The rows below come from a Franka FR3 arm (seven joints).
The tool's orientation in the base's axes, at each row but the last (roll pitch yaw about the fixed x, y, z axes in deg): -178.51 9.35 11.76; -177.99 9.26 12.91; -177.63 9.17 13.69; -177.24 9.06 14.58
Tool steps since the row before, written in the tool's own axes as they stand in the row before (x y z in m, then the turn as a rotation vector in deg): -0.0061 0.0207 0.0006 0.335 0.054 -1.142; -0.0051 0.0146 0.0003 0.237 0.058 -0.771; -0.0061 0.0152 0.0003 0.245 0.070 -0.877; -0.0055 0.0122 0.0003 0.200 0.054 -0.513
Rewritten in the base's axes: -0.0019 -0.0215 -0.0001 0.522 0.023 1.071; -0.0018 -0.0154 0.0000 0.368 -0.003 0.720; -0.0024 -0.0162 0.0001 0.395 -0.013 0.823; -0.0023 -0.0132 0.0000 0.289 -0.006 0.472
